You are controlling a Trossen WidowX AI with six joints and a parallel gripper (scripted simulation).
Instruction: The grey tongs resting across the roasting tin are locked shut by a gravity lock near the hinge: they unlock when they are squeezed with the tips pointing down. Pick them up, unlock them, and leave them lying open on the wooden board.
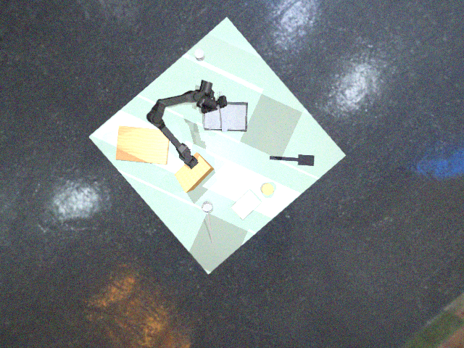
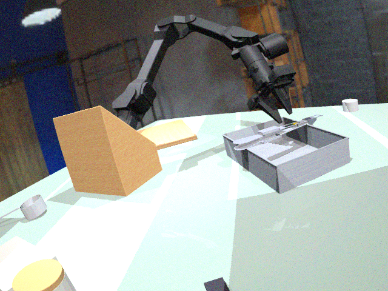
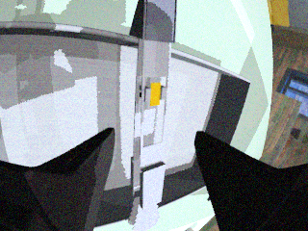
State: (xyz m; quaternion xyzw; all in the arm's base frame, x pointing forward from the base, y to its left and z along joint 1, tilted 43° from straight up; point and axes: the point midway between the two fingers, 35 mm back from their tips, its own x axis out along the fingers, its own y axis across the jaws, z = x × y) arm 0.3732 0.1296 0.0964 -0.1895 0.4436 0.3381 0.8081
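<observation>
The yellow lock piece is 20 mm ahead of my gripper tip, 10 mm to the left of it and 20 mm below it. The rest, counted from my gripper tip: black spatula (150 mm ahead, 610 mm to the right, 80 mm below); then wooden board (570 mm behind, 210 mm to the left, 80 mm below); then grey roasting tin (50 mm to the right, 60 mm below).
</observation>
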